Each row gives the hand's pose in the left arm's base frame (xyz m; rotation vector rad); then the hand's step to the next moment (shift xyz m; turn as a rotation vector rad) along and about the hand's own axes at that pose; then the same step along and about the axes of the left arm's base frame.
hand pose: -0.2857 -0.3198 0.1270 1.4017 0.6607 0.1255
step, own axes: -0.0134 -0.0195 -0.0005 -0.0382 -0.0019 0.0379
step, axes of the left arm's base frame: -0.0170 -0.0095 -0.0135 -0.0129 -0.0507 0.0126
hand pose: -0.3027 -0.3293 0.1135 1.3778 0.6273 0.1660
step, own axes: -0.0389 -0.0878 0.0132 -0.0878 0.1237 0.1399
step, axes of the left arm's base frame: -0.0471 -0.0478 -0.0700 0.0285 -0.1353 0.1532
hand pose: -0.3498 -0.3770 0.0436 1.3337 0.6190 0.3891
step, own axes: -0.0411 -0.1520 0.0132 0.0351 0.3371 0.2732
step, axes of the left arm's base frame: -0.0366 -0.0662 -0.1387 0.2249 -0.1215 0.3524
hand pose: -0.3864 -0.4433 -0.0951 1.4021 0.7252 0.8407
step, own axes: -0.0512 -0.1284 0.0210 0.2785 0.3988 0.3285
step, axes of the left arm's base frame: -0.0002 -0.0524 -0.1296 0.3964 0.0538 0.4296
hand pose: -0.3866 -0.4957 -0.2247 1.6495 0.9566 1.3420
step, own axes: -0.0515 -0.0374 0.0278 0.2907 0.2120 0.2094
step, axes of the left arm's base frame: 0.0166 -0.0347 -0.0578 0.2672 0.1541 0.2796
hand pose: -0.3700 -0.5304 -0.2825 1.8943 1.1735 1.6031
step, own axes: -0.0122 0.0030 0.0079 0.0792 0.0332 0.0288
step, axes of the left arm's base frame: 0.0085 -0.0097 -0.0073 0.0379 0.0500 0.0654
